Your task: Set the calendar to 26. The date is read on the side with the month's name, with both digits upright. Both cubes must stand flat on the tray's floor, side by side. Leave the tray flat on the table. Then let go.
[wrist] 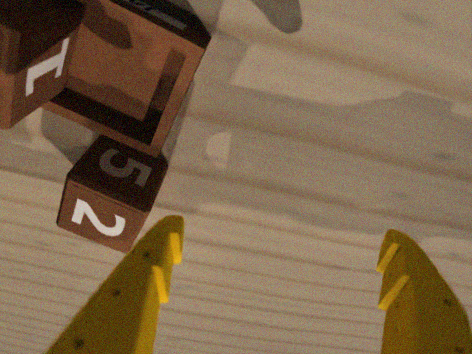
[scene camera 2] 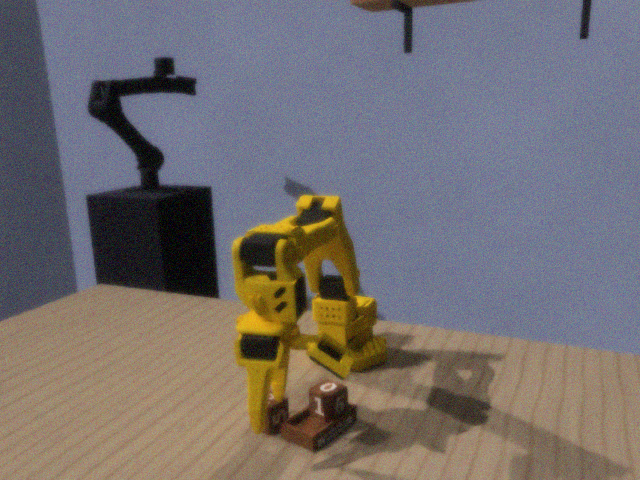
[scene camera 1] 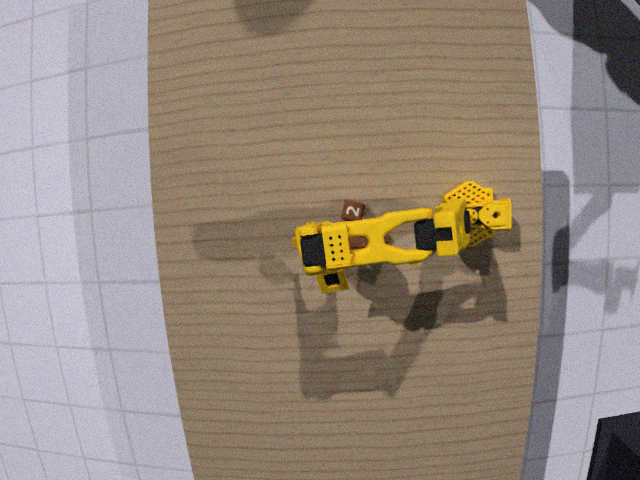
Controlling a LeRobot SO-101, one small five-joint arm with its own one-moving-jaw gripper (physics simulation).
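Note:
The brown tray [scene camera 2: 298, 432] [wrist: 185, 80] lies flat; its dark name side faces right-front in scene camera 2. One cube [scene camera 2: 327, 401] [wrist: 35, 70] stands in its far half, with 0 on top, 1 on one side and a blurred digit like a 6 on the name side. The tray's near half is empty. The other cube [scene camera 1: 353, 209] [scene camera 2: 277, 415] [wrist: 111, 192] sits on the table against or close behind the tray's back wall, by the empty half, with 2 on top and 5 facing the tray. My gripper [scene camera 2: 268, 414] [wrist: 282, 226] is open and empty; one jaw tip is close beside the loose cube.
The yellow arm [scene camera 1: 361, 235] [scene camera 2: 289, 232] covers most of the tray in scene camera 1. A black arm [scene camera 2: 126, 129] stands on a dark pedestal [scene camera 2: 155, 237] behind the table. The wooden table [scene camera 1: 310, 129] [scene camera 2: 129, 372] extends around the tray, with several shadows across it.

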